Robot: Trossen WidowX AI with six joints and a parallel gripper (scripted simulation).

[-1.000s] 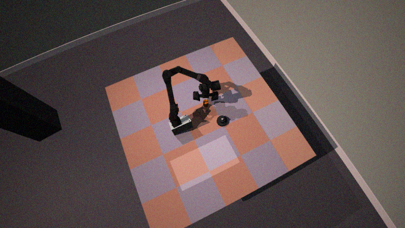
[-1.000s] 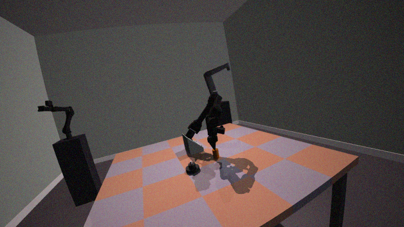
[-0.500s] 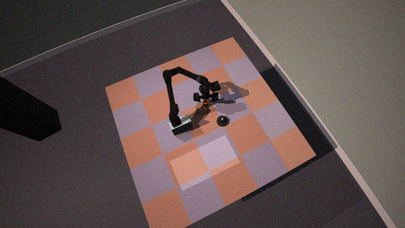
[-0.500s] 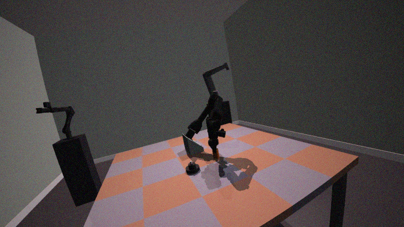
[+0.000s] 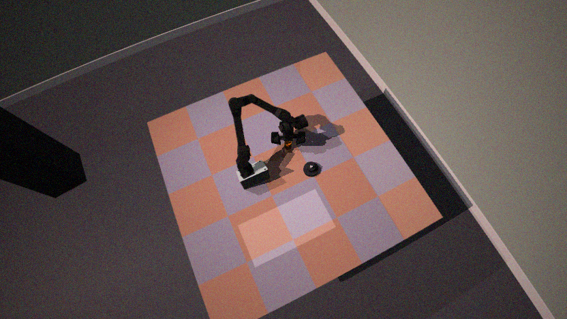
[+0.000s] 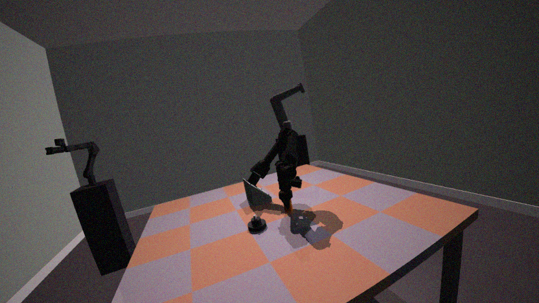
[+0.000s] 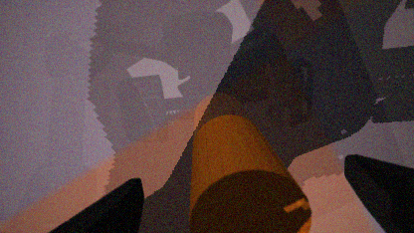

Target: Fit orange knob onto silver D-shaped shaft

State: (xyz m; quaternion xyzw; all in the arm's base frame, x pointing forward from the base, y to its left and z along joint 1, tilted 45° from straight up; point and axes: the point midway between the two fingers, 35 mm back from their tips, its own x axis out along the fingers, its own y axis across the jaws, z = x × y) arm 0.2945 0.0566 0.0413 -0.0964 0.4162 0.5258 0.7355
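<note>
Now: gripper tip 10 mm below the orange knob. The rest, counted from my gripper tip: black round pedestal: 30 mm ahead, 190 mm to the right.
</note>
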